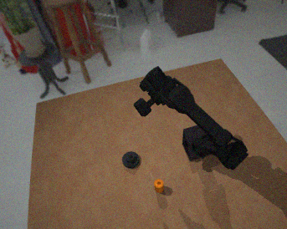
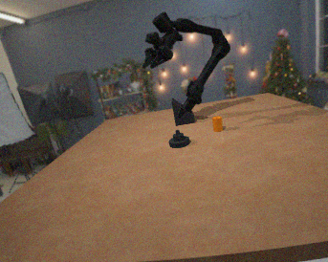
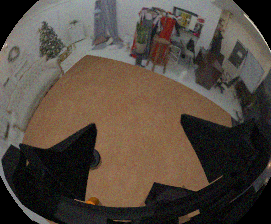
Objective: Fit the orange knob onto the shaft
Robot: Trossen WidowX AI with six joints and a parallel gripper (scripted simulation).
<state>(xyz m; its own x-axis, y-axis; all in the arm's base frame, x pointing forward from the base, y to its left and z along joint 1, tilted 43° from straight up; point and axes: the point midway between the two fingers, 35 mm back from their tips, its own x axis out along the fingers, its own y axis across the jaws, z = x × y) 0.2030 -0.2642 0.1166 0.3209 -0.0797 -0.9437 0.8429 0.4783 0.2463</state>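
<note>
Right now the orange knob is 30 mm ahead of my gripper tip, 270 mm to the left of it and 290 mm below it. Also, from my gripper tip: round pedestal: 130 mm ahead, 100 mm to the left, 290 mm below.
</note>
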